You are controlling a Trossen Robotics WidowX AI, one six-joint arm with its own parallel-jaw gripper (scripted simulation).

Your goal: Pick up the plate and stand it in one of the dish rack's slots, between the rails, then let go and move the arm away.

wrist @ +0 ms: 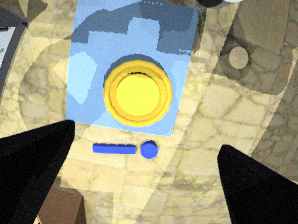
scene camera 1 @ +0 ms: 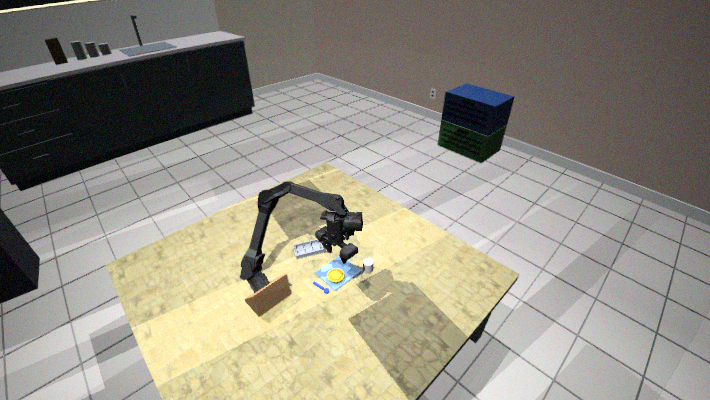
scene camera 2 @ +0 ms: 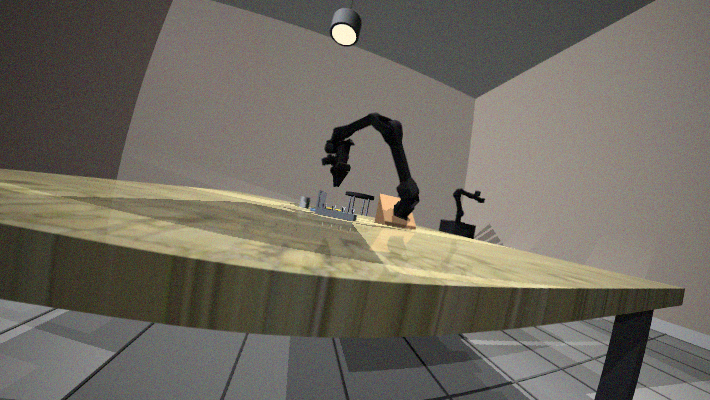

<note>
My gripper is open and holds nothing. Also in view: a yellow plate.
My gripper is seen too in the wrist view.
</note>
